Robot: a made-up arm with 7 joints.
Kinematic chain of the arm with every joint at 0, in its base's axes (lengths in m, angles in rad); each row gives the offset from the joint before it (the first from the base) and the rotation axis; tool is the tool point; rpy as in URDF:
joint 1: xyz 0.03 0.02 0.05 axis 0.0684 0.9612 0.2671
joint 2: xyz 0 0.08 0.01 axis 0.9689 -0.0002 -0.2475
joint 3: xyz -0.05 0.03 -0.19 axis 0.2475 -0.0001 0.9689
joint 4: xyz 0.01 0 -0.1 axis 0.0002 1 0
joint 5: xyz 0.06 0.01 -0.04 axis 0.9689 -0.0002 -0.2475
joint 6: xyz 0.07 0 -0.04 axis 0.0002 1 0
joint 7: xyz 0 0.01 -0.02 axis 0.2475 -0.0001 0.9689
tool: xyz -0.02 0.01 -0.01 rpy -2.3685 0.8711 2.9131
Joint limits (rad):
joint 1: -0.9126..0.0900
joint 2: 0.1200..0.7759
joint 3: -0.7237..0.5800
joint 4: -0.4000..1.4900
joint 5: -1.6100..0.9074
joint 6: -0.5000..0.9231
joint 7: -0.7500..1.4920
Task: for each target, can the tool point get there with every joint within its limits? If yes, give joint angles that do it. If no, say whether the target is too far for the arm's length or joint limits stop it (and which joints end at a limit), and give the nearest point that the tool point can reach.
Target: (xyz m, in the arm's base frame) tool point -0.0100 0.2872 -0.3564
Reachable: yes | joints -0.0793 0.3852 -0.3054 1.0730 -0.4156 -0.3672 0.4528
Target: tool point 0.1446 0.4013 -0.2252
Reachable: yes | joints -0.3751 0.7003 -0.0431 0.9549 -0.1011 0.6842 0.0332
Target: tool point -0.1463 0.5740 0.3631
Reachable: no: too far | nearest point 0.0998 0.4225 -0.0318 | short by 0.489 m
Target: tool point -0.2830 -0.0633 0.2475
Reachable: no: joint limits stop it (at a limit: joint 1, joint 2, joint 3, joint 4, joint 5, joint 7) | nearest point 0.0294 0.0241 -0.2208 | short by 0.570 m
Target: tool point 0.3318 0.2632 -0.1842
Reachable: yes | joints -0.7040 0.5748 -0.1540 0.2573 -0.6924 0.2246 0.2908
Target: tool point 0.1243 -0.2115 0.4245
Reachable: no: joint limits stop it (at a limit: joint 1, joint 2, joint 4, joint 5, joint 6, joint 7) | nearest point 0.2907 -0.0137 -0.0600 | short by 0.549 m
